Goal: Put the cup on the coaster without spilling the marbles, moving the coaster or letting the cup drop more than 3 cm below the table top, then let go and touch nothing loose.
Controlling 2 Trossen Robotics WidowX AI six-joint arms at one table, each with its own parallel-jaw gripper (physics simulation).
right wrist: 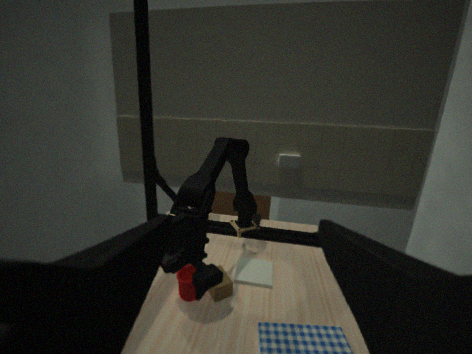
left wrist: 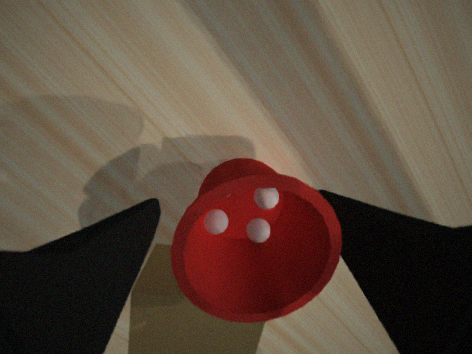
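Labels:
Right gripper: out of frame in the left wrist view, visible in the right wrist view (pixel 245 225). Pale square coaster: in the left wrist view, out of frame; in the right wrist view (pixel 252 272), visible. Left gripper: visible in the left wrist view (pixel 237 201) and the right wrist view (pixel 188 288).

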